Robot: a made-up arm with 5 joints.
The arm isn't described. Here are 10 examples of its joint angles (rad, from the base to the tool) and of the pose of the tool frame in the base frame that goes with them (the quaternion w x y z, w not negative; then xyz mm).
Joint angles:
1: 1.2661 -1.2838 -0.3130 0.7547 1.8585
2: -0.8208 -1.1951 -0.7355 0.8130 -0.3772
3: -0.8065 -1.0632 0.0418 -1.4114 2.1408
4: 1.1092 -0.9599 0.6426 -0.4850 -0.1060
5: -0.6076 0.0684 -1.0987 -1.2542 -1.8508
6: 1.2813 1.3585 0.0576 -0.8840 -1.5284
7: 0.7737 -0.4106 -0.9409 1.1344 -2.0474
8: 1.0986 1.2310 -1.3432 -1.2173 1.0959
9: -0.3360 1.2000 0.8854 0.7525 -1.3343
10: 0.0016 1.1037 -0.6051 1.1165 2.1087
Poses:
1: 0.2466 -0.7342 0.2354 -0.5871 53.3 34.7 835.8
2: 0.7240 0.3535 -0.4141 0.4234 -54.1 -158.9 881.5
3: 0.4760 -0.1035 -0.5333 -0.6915 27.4 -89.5 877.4
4: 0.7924 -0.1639 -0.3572 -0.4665 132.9 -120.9 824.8
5: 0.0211 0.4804 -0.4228 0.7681 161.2 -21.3 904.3
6: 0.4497 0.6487 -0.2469 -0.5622 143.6 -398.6 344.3
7: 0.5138 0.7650 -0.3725 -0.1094 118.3 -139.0 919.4
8: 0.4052 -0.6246 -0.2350 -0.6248 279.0 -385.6 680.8
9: 0.2194 -0.0376 0.7813 -0.5831 159.1 -28.9 315.7
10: 0.3418 -0.6008 0.3573 0.6281 427.1 -34.5 407.2
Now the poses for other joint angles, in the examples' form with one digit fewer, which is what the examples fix.
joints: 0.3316 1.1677 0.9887 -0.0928 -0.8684
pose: 0.400 0.341 0.732 -0.433 205 -86 291
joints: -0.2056 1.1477 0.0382 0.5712 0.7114
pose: 0.568 -0.295 0.695 0.328 364 59 310
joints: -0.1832 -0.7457 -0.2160 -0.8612 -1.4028
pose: 0.419 0.449 -0.565 0.551 43 -65 912
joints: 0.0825 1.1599 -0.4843 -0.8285 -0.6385
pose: 0.947 0.310 -0.085 -0.015 531 -69 533
